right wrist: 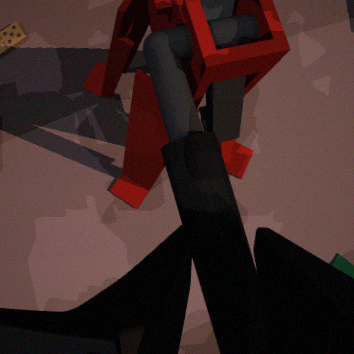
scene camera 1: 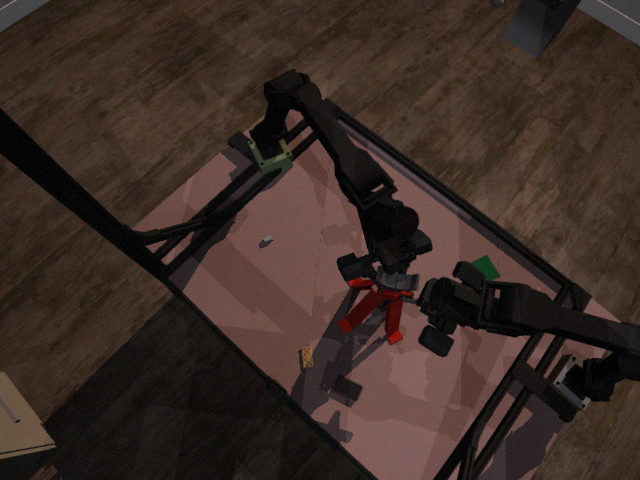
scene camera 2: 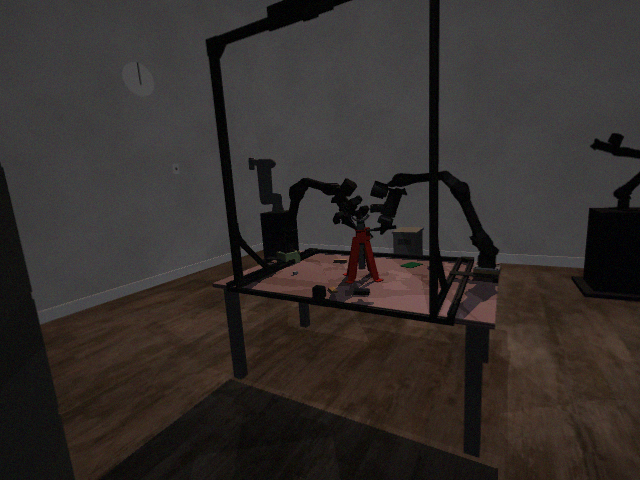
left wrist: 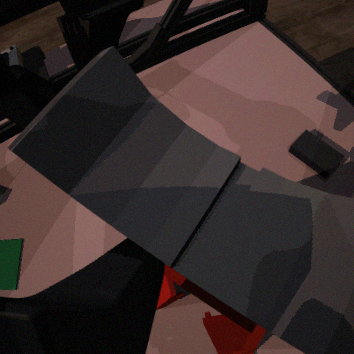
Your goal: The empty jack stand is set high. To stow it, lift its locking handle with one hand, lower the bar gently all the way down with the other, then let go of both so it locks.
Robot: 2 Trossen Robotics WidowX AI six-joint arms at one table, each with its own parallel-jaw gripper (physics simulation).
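The red jack stand (scene camera 1: 370, 307) (scene camera 2: 361, 254) (right wrist: 140, 154) stands upright on the pink table (scene camera 1: 270, 286), right of its middle. Its grey saddle (scene camera 1: 406, 283) (left wrist: 158, 175) tops the bar and sits close above the red frame. My left gripper (scene camera 1: 390, 272) (scene camera 2: 353, 216) comes down from above and is shut on the saddle, which fills the left wrist view. My right gripper (scene camera 1: 420, 300) (scene camera 2: 381, 223) (right wrist: 223, 237) reaches in from the right and is shut on the black grip of the locking handle (right wrist: 198, 175). The handle's grey rod (right wrist: 168, 88) runs up to the red collar.
On the table lie a yellow die (scene camera 1: 308, 356) (right wrist: 12, 35), a black block (scene camera 1: 348, 388) (left wrist: 316, 152), a small grey block (scene camera 1: 267, 239) and a flat green patch (scene camera 1: 486, 268) (left wrist: 8, 263). Black frame posts (scene camera 2: 223, 167) rise at the table edges.
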